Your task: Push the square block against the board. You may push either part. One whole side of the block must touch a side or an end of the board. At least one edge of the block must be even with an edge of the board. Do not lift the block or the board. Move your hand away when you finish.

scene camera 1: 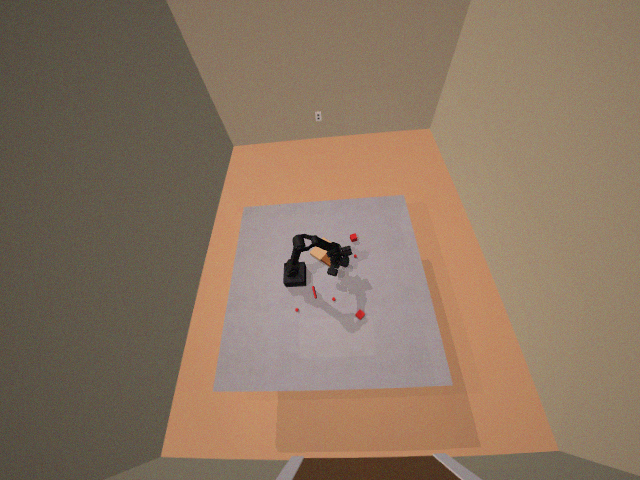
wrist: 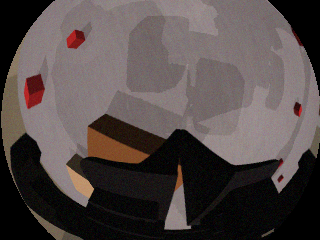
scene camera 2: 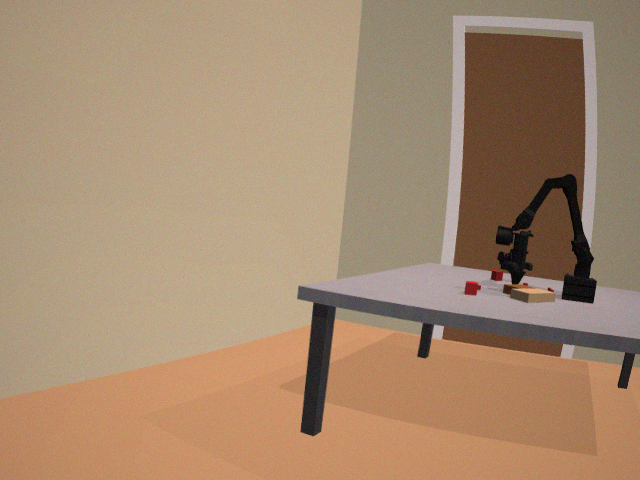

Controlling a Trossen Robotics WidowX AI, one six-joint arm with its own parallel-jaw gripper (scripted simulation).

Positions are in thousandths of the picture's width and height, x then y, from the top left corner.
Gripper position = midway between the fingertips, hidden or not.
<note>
In view: my gripper (scene camera 2: 802, 603) and a brown square block (wrist: 339, 577).
My gripper also shows in the wrist view (wrist: 561, 560).
</note>
